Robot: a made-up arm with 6 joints.
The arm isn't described. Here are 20 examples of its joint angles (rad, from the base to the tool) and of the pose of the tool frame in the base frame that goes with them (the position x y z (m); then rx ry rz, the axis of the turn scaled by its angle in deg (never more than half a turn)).
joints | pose
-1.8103 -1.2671 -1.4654 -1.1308 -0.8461 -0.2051 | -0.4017 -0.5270 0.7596 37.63 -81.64 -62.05
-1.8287 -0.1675 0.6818 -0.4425 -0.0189 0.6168 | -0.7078 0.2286 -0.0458 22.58 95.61 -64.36
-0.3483 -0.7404 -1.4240 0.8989 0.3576 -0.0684 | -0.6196 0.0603 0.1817 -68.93 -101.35 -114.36
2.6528 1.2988 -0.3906 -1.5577 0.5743 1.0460 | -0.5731 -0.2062 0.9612 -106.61 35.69 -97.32
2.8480 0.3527 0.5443 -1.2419 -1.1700 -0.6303 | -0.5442 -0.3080 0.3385 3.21 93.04 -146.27
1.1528 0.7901 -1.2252 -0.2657 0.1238 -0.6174 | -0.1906 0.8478 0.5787 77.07 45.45 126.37
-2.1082 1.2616 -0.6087 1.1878 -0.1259 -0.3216 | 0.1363 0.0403 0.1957 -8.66 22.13 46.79
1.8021 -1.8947 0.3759 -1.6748 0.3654 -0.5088 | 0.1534 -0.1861 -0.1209 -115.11 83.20 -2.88
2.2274 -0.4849 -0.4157 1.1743 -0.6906 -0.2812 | -0.2380 0.1234 0.5857 -99.29 40.24 -98.47
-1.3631 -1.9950 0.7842 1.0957 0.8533 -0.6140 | -0.6018 0.0937 0.3975 48.34 72.14 -124.50
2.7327 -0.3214 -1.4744 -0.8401 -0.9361 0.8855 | -0.4614 0.1606 1.0925 6.51 -147.38 -5.09
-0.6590 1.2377 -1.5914 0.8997 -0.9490 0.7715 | 0.1142 0.2086 0.2682 -39.02 -80.71 51.22
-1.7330 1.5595 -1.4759 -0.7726 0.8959 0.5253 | 0.1255 -0.7589 0.0612 -34.31 40.85 -13.17
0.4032 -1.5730 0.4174 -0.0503 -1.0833 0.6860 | -0.6017 -0.0819 0.1385 -3.62 76.66 156.11
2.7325 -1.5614 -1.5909 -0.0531 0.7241 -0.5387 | -0.3961 0.8456 0.5884 -73.83 -38.67 111.63
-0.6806 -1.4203 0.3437 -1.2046 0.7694 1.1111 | -0.2509 -0.0462 1.1066 40.39 -147.43 18.41
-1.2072 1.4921 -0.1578 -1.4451 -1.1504 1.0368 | 0.0161 0.1562 -0.4091 -43.34 44.36 81.07
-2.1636 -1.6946 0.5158 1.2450 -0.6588 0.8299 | -0.3221 -0.0848 0.5262 -82.16 110.70 -24.74
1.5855 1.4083 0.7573 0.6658 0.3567 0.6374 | 0.4217 0.0196 0.5239 -105.37 -10.67 44.00
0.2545 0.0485 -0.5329 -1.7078 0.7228 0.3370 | -0.7643 -0.1513 -0.0695 -23.68 146.80 61.98
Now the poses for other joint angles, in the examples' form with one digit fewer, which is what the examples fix.
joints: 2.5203 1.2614 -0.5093 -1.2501 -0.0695 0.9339
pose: -0.310 -0.069 1.140 -134.0 71.2 -82.3
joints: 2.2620 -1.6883 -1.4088 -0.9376 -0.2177 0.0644
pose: -0.235 0.992 0.463 -77.9 -87.6 75.0
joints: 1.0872 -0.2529 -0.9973 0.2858 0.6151 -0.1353
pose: -0.744 0.458 0.361 -51.4 -45.0 -140.1
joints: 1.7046 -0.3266 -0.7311 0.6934 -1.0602 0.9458
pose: -0.224 0.228 0.659 110.5 -102.8 36.3
